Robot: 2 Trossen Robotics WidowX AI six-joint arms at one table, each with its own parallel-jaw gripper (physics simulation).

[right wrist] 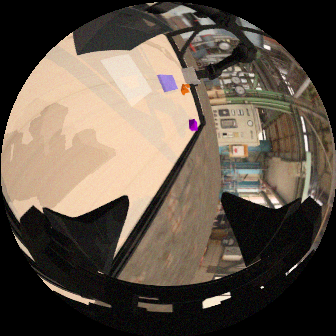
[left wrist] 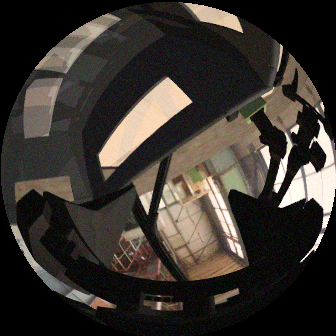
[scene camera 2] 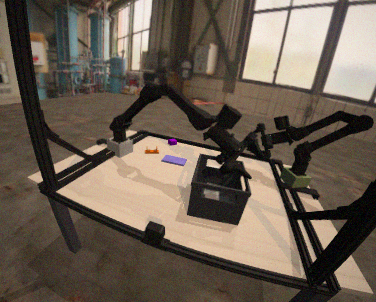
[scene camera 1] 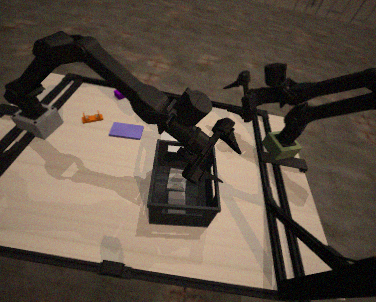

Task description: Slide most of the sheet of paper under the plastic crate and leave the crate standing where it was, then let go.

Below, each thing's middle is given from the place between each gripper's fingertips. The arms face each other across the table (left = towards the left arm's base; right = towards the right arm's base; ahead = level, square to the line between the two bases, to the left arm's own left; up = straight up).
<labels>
Now: the black plastic crate (scene camera 1: pixel 201 208) 12 cm to the left of my left hand, 9 cm below it and 1 cm behind it. Also, from my left hand: pale sheet of paper (right wrist: pixel 121 68) 20 cm ahead, 16 cm below, 15 cm to the left.
Now: the pale sheet of paper 16 cm behind my right hand, 18 cm to the left of it and 13 cm below it. Also, from my right hand: black plastic crate: 37 cm behind, 15 cm to the left, 6 cm below.
</labels>
